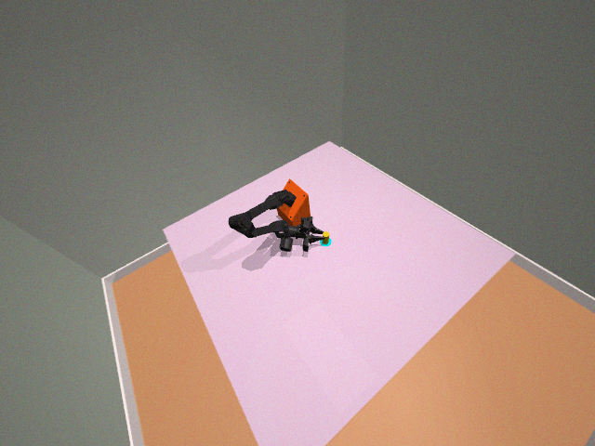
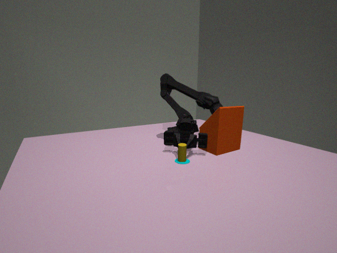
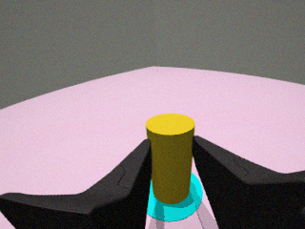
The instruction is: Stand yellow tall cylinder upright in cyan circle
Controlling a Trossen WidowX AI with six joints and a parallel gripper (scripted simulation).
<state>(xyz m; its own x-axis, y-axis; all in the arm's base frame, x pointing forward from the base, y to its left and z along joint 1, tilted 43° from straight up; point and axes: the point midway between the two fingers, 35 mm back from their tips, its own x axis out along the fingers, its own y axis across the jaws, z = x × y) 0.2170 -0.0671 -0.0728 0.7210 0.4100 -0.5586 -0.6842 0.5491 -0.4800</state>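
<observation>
The yellow tall cylinder lies 2 cm below my gripper tip. From my gripper tip the other things lie so: cyan circle (6 cm below).
</observation>
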